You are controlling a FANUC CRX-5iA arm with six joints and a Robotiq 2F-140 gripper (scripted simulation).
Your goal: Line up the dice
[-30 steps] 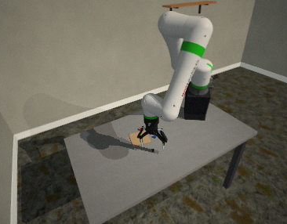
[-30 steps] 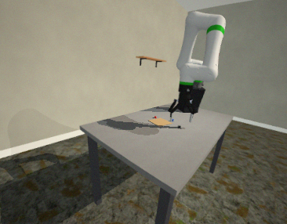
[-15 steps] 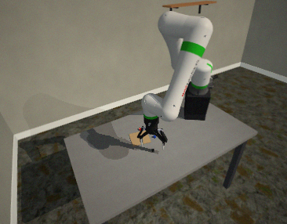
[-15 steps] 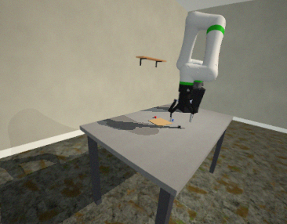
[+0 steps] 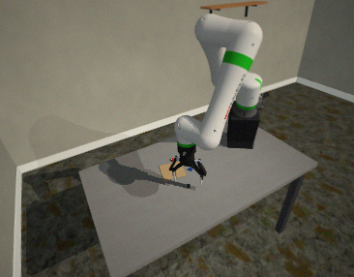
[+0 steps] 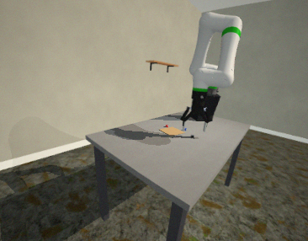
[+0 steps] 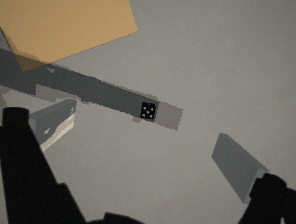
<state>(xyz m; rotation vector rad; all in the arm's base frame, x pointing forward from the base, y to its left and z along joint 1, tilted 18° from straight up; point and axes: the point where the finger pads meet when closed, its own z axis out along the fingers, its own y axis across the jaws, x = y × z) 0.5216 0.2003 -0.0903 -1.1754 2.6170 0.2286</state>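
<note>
Right now my hand is 5 cm above the black die and 1 cm to the left of it. Round my hand: blue die (12 cm to the right, 8 cm behind, 5 cm below); then red die (26 cm to the right, 5 cm below, 2 cm behind); then tan mat (17 cm to the right, 6 cm below, 2 cm ahead).
</note>
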